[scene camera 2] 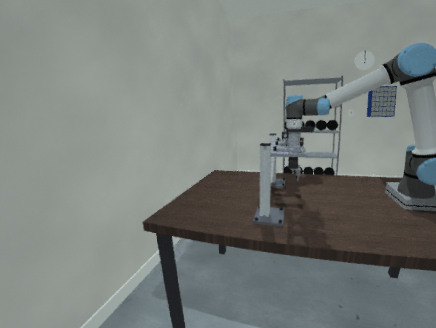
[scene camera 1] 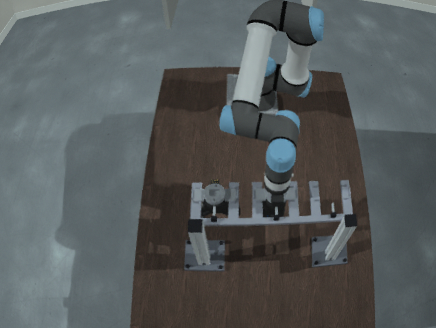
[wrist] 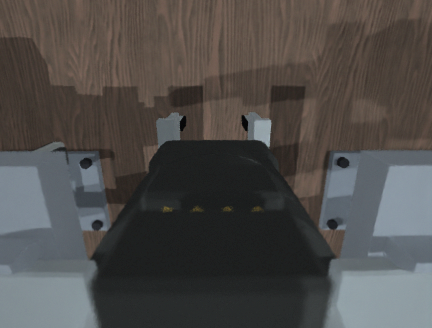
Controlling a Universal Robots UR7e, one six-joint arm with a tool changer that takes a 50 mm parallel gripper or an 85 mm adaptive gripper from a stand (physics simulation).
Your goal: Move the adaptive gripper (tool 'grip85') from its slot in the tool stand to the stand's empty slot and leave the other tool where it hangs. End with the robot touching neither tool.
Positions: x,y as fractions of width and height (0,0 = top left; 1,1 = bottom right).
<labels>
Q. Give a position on a tool stand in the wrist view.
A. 0.86,0.60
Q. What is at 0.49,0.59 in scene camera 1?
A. An adaptive gripper.
</labels>
